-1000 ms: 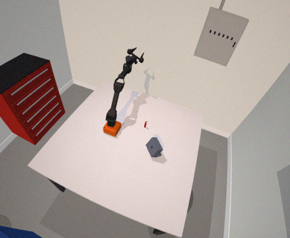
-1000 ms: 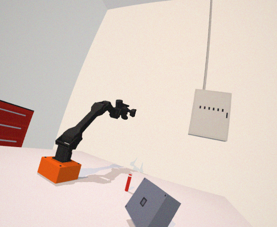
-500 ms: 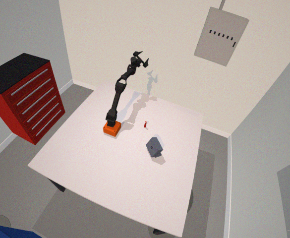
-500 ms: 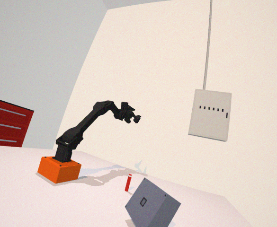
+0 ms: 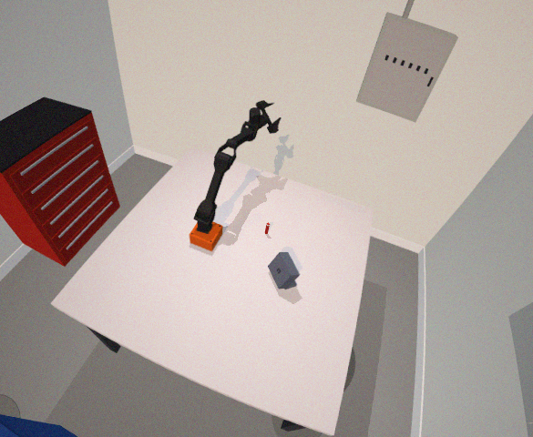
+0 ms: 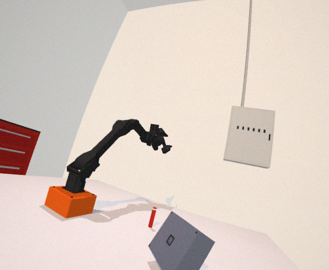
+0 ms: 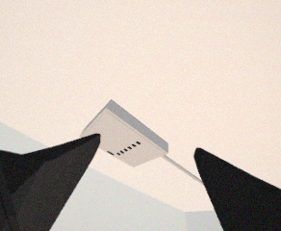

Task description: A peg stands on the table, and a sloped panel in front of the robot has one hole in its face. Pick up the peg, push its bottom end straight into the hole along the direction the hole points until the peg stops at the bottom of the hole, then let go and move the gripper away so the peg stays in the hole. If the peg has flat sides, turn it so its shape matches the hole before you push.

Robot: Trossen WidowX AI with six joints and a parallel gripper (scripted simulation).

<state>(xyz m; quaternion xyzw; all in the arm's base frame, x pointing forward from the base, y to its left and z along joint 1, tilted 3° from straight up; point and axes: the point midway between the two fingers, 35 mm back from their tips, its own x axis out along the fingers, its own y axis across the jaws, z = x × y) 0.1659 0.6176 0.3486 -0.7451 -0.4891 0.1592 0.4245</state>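
Right now my gripper tip is 510 mm to the left of the red square peg, 390 mm above it and 110 mm short of it. Round my gripper tip: grey sloped panel (760 mm to the right, 380 mm below, 240 mm ahead).
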